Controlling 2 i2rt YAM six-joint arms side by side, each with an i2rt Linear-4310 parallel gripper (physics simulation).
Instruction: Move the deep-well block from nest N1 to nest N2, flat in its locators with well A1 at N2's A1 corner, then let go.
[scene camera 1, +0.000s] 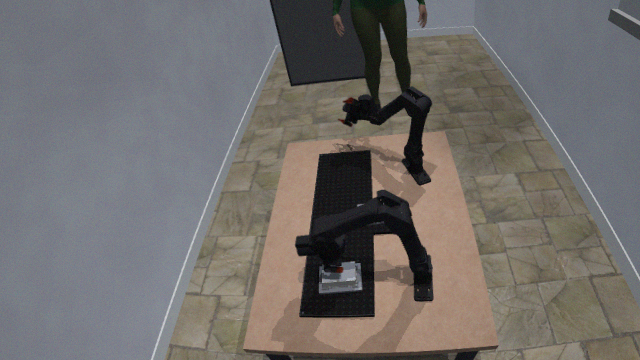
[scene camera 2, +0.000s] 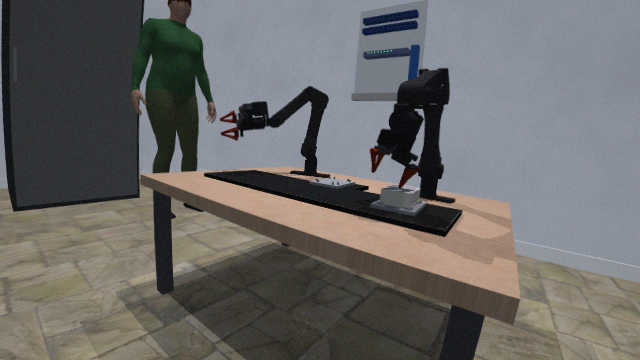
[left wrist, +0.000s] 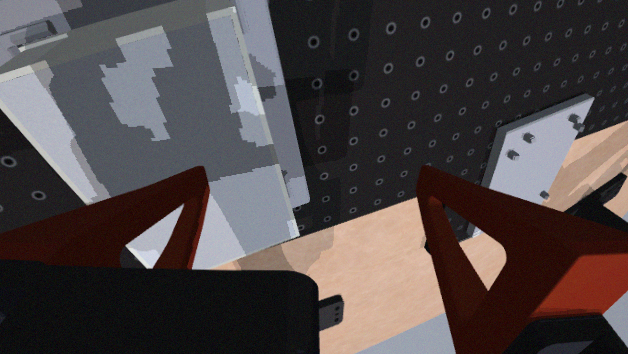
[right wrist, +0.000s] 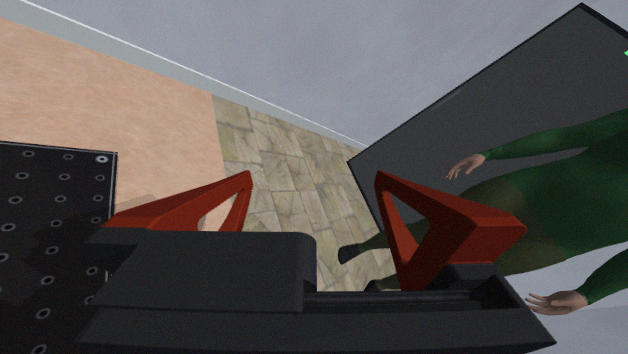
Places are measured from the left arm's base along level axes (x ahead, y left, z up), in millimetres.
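Pixels of known places: left gripper, fingertip midpoint: (scene camera 1: 339, 258) (scene camera 2: 385, 180) (left wrist: 312, 177); right gripper, fingertip midpoint: (scene camera 1: 340, 110) (scene camera 2: 220, 126) (right wrist: 313, 177); left arm's base, origin of the base link: (scene camera 1: 422, 277) (scene camera 2: 427, 197); right arm's base, origin of the base link: (scene camera 1: 416, 170) (scene camera 2: 310, 175) (left wrist: 578, 209).
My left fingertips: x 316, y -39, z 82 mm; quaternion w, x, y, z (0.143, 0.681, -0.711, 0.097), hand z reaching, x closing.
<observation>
For each thing: its top centre in the pictures, then the offset to it from my left fingertips.
- pale deep-well block, middle of its top: (left wrist: 187, 184) (scene camera 2: 402, 188) (scene camera 1: 338, 272) 0 mm ahead, 53 mm left, 16 mm down
- light grey nest N1, middle of its top: (left wrist: 186, 143) (scene camera 2: 400, 200) (scene camera 1: 339, 277) 0 mm ahead, 53 mm left, 52 mm down
- Nest N2, middle of its top: (left wrist: 535, 181) (scene camera 2: 333, 179) 128 mm back, 278 mm right, 48 mm down
The pale deep-well block (scene camera 1: 347, 272) (scene camera 2: 400, 197) (left wrist: 175, 135) sits on the light grey nest N1 (scene camera 1: 341, 289) (scene camera 2: 397, 209) (left wrist: 287, 145). Its A1 marking cannot be made out. My left gripper (scene camera 2: 387, 179) (left wrist: 312, 177) is open and tilted; one fingertip overlaps the block's top in the views, and contact is unclear. The other finger is off to the block's side, higher up. Nest N2 (scene camera 2: 334, 183) (left wrist: 530, 175), a light plate with small upright locators, carries no block; the left arm mostly hides it in scene camera 1. My right gripper (scene camera 1: 343, 111) (scene camera 2: 221, 126) (right wrist: 313, 177) is open and empty, high above the table's far end.
Both nests are on the black perforated board (scene camera 1: 345, 175) (scene camera 2: 280, 186) (left wrist: 400, 50) (right wrist: 30, 200) on the wooden table (scene camera 1: 280, 200) (scene camera 2: 250, 220). A person in green (scene camera 1: 385, 45) (scene camera 2: 172, 60) (right wrist: 575, 175) stands beyond the table, near a dark cabinet (scene camera 1: 320, 45) (scene camera 2: 75, 100).
</observation>
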